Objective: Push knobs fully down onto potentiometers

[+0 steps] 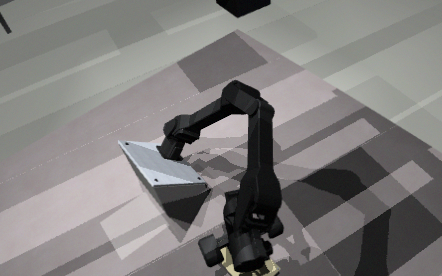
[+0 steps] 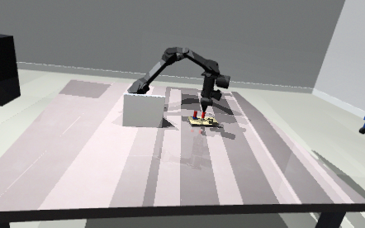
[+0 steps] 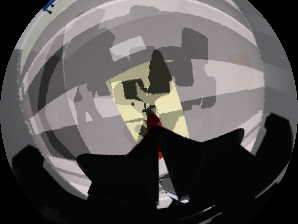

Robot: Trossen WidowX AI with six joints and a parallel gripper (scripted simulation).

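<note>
Now: the red knob 10 mm below my gripper tip.
</note>
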